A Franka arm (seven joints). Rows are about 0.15 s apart.
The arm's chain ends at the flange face. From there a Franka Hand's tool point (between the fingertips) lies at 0.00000 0.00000 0.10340 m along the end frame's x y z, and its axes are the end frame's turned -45 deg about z.
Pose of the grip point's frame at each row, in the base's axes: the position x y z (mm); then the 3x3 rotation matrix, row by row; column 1 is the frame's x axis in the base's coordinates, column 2 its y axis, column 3 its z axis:
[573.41 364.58 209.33], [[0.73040 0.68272 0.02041], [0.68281 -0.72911 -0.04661], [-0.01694 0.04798 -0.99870]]
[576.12 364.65 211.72], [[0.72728 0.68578 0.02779], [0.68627 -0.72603 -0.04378], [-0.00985 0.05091 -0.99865]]
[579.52 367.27 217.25], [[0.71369 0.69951 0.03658], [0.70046 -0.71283 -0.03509], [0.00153 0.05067 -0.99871]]
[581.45 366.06 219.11], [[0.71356 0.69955 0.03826], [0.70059 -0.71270 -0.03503], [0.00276 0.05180 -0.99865]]
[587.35 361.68 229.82], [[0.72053 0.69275 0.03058], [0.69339 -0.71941 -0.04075], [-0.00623 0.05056 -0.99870]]
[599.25 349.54 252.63], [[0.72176 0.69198 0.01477], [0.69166 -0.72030 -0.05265], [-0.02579 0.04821 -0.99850]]
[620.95 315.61 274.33], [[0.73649 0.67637 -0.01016], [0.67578 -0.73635 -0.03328], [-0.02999 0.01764 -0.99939]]
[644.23 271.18 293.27], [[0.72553 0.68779 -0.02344], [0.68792 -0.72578 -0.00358], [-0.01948 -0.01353 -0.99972]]
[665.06 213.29 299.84], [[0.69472 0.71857 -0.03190], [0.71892 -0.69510 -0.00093], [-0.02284 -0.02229 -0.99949]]
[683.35 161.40 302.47], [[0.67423 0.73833 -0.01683], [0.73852 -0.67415 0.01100], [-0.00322 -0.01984 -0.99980]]
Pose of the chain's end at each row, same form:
[571.30 369.40 312.60], [[0.99923 -0.03371 0.02041], [-0.03274 -0.99838 -0.04661], [0.02195 0.04591 -0.99870]]
[573.25 369.18 314.98], [[0.99918 -0.02934 0.02779], [-0.02811 -0.99865 -0.04378], [0.02903 0.04296 -0.99865]]
[575.74 370.90 320.52], [[0.99928 -0.01003 0.03658], [-0.00875 -0.99935 -0.03509], [0.03691 0.03475 -0.99871]]
[577.49 369.68 322.37], [[0.99922 -0.00991 0.03826], [-0.00856 -0.99935 -0.03503], [0.03858 0.03468 -0.99865]]
[584.19 365.89 333.09], [[0.99934 -0.01964 0.03058], [-0.01840 -0.99900 -0.04075], [0.03135 0.04016 -0.99870]]
[597.72 354.98 355.87], [[0.99967 -0.02106 0.01477], [-0.02025 -0.99841 -0.05265], [0.01585 0.05233 -0.99850]]
[622.00 319.05 377.67], [[0.99904 -0.04251 -0.01016], [-0.04283 -0.99853 -0.03328], [-0.00873 0.03368 -0.99939]]
[646.65 271.55 396.64], [[0.99937 -0.02669 -0.02344], [-0.02677 -0.99964 -0.00358], [-0.02334 0.00421 -0.99972]]
[668.36 213.39 403.19], [[0.99935 0.01686 -0.03190], [0.01684 -0.99986 -0.00093], [-0.03191 0.00039 -0.99949]]
[685.09 160.26 405.85], [[0.99883 0.04533 -0.01683], [0.04552 -0.99891 0.01100], [-0.01631 -0.01175 -0.99980]]

